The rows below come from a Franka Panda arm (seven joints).
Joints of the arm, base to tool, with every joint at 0 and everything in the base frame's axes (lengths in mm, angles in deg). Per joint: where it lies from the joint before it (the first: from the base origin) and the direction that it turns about. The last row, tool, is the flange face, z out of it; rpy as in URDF.
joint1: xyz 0 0 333 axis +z
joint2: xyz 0 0 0 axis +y
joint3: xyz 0 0 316 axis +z
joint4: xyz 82.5 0 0 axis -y
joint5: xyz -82.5 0 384 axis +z
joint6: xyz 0 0 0 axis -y
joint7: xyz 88 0 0 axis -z
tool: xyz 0 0 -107 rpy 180 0 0
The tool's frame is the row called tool.
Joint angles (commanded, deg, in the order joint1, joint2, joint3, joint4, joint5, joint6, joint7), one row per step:
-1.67 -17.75 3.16 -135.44 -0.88 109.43 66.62
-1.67 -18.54 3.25 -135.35 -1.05 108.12 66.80
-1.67 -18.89 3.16 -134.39 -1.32 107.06 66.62
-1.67 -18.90 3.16 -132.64 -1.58 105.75 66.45
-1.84 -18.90 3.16 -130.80 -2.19 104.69 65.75
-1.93 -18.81 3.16 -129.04 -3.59 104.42 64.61
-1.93 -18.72 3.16 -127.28 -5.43 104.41 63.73
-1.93 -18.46 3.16 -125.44 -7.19 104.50 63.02
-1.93 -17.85 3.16 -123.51 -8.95 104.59 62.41
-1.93 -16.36 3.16 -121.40 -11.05 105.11 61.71
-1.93 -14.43 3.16 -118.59 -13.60 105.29 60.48
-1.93 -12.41 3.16 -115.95 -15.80 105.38 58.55
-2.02 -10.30 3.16 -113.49 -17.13 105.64 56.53
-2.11 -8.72 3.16 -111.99 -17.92 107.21 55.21
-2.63 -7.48 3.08 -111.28 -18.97 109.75 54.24
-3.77 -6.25 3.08 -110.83 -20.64 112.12 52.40
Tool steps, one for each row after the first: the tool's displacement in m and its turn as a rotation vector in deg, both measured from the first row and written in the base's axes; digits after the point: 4 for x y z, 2 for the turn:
-0.0038 0.0004 0.0050 -0.27 0.42 -0.06
-0.0031 -0.0005 0.0139 -0.48 0.17 0.13
0.0004 -0.0006 0.0263 -0.69 -0.28 0.39
0.0044 -0.0025 0.0397 -1.16 -1.03 1.12
0.0096 -0.0049 0.0530 -2.31 -2.37 2.68
0.0150 -0.0072 0.0669 -3.94 -3.96 4.19
0.0209 -0.0093 0.0805 -5.55 -5.55 5.48
0.0279 -0.0114 0.0922 -7.17 -6.87 6.64
0.0389 -0.0139 0.0990 -9.04 -7.87 8.06
0.0524 -0.0171 0.1076 -11.32 -8.69 10.08
0.0655 -0.0199 0.1135 -13.24 -9.00 12.66
0.0788 -0.0222 0.1167 -14.32 -9.18 15.00
0.0904 -0.0231 0.1180 -14.96 -10.36 16.75
0.1008 -0.0283 0.1171 -15.91 -11.99 17.99
0.1098 -0.0394 0.1139 -17.45 -12.84 19.82

